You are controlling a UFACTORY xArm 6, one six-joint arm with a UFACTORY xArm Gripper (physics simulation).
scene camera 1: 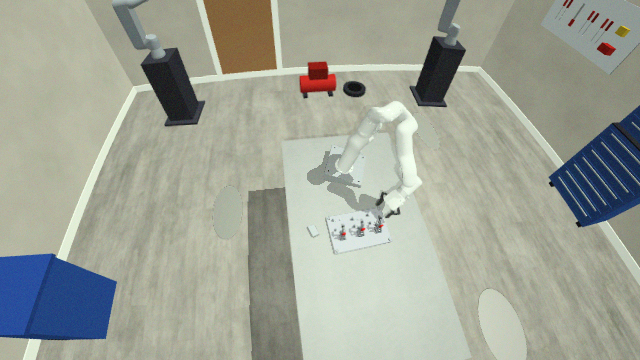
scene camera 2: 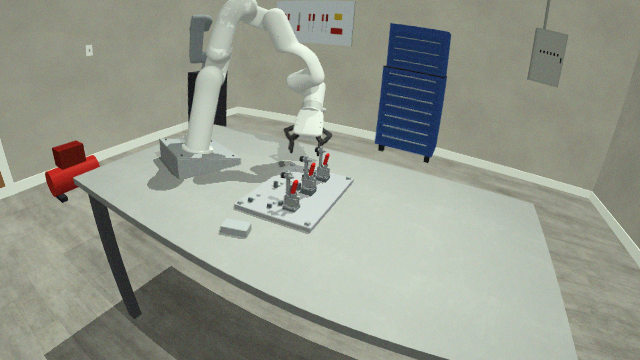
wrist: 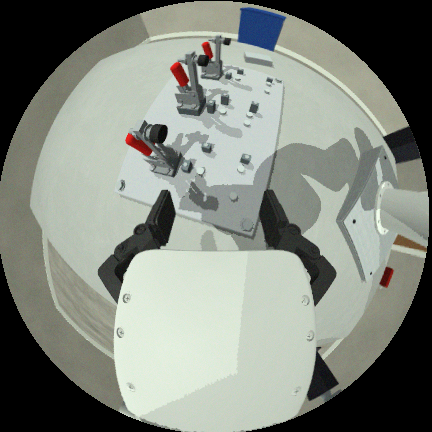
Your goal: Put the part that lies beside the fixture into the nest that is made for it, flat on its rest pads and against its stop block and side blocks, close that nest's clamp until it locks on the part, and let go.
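Frame: origin at the arm's base, x ahead, y left, z up, level; centimetres.
Where they show: gripper, fingertip midpoint: (scene camera 1: 381, 211) (scene camera 2: 304, 153) (wrist: 216, 200); arm's base, link origin: (scene camera 1: 343, 166) (scene camera 2: 197, 149) (wrist: 384, 207).
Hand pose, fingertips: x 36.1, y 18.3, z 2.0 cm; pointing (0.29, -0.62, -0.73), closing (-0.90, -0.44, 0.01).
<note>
Things, the pixels of their top centre, and the offset from my fingertips. "spot": a spot on its surface instead. Level surfaces: height alone.
- pale grey block, top centre: (scene camera 2: 235, 224) (wrist: 258, 55) (scene camera 1: 313, 230) dx +7.3, dy -40.5, dz -5.5 cm
- middle clamp, surface spot: (wrist: 190, 95) spot: dx +10.0, dy -12.4, dz -2.0 cm
- far clamp, surface spot: (wrist: 215, 61) spot: dx +11.4, dy -23.6, dz -1.9 cm
- table, surface height: dz -7.5 cm
The part, a pale grey block (scene camera 1: 313, 230) (scene camera 2: 235, 228) (wrist: 258, 58), lies on the table beside the fixture plate (scene camera 1: 367, 244) (scene camera 2: 315, 207) (wrist: 265, 135). The plate carries three nests of dark blocks and white pads, each with a red-handled clamp. The near clamp (wrist: 162, 157), middle clamp (wrist: 190, 95) and far clamp (wrist: 215, 62) in the wrist view stand with their arms raised. My gripper (scene camera 1: 386, 207) (scene camera 2: 305, 150) (wrist: 216, 200) is open and empty. It hangs above the plate's end farthest from the part, near the clamp (scene camera 2: 323, 170) at that end. The fingers cover none of the nests in the wrist view.
The table (scene camera 1: 370, 300) (scene camera 2: 425, 260) bears the plate, the part and the arm's base (scene camera 1: 358, 172) (scene camera 2: 175, 162) (wrist: 360, 220). The three upright clamps stand in a row as obstacles. Bolt heads sit at the plate's corners. A blue tool cabinet (scene camera 2: 414, 100) stands beyond the table.
</note>
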